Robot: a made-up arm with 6 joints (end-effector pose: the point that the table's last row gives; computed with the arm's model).
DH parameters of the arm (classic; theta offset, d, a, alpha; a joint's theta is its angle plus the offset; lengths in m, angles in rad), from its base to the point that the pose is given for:
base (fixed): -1.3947 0 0.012 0
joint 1: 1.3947 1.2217 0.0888 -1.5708
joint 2: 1.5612 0 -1.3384 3.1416
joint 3: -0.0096 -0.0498 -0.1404 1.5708
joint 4: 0 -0.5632 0.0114 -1.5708
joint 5: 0 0.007 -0.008 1.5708
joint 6: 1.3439 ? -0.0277 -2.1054
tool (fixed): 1.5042 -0.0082 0 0
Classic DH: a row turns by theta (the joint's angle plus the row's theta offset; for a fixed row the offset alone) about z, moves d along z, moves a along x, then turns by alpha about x.
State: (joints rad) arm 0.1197 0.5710 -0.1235 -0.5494 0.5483 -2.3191
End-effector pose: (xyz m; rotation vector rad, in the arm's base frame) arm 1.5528 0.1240 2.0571 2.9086 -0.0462 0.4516
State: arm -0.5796 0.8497 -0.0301 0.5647 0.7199 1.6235
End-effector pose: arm 1.5604 -0.8889 1.6902 -1.7378 0.6824 -0.4655
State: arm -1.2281 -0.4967 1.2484 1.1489 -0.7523 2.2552
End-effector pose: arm -0.3909 0.6656 3.1106 0.7543 -1.3796 1.9032
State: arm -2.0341 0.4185 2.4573 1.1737 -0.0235 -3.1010
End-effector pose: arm -0.0156 -0.1119 3.1082 -0.2740 -0.8174 0.2549
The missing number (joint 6, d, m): -0.2646
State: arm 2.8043 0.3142 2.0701 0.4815 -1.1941 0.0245
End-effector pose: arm -0.4147 0.1846 3.1693 0.1334 0.3028 2.3510
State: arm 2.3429 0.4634 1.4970 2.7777 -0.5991 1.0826
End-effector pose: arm -0.5516 0.5813 3.2382 -0.8561 -0.8420 -1.1549
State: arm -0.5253 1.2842 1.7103 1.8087 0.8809 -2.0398
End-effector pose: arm 1.8311 -0.7721 2.0026 0.1226 0.4701 0.3250
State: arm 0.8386 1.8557 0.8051 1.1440 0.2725 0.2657
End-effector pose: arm 1.1948 1.4819 0.2241 -1.6328 0.5442 1.0561
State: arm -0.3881 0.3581 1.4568 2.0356 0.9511 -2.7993
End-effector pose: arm 0.8353 -0.0784 3.1373 0.2436 0.2549 0.5755
